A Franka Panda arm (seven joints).
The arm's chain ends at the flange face. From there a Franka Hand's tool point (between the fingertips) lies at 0.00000 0.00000 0.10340 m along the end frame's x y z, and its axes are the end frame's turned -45 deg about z.
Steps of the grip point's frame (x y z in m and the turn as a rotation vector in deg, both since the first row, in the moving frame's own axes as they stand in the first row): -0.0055 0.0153 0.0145 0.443 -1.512 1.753; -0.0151 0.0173 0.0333 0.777 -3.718 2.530; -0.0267 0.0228 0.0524 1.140 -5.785 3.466; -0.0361 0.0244 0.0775 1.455 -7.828 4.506; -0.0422 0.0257 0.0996 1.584 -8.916 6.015; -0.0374 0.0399 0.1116 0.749 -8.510 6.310; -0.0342 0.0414 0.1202 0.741 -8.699 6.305; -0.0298 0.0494 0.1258 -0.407 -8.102 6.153; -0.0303 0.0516 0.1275 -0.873 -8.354 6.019
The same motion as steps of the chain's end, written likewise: 0.0094 0.0134 0.0145 -0.756 -1.382 1.753; 0.0074 0.0193 0.0335 -2.080 -3.178 2.530; 0.0062 0.0294 0.0529 -3.285 -4.897 3.466; 0.0038 0.0351 0.0785 -4.506 -6.564 4.506; 0.0021 0.0394 0.1009 -5.185 -7.425 6.015; 0.0141 0.0455 0.1127 -5.488 -6.547 6.310; 0.0176 0.0440 0.1214 -5.627 -6.675 6.305; 0.0242 0.0457 0.1268 -6.017 -5.441 6.153; 0.0252 0.0467 0.1286 -6.524 -5.290 6.019
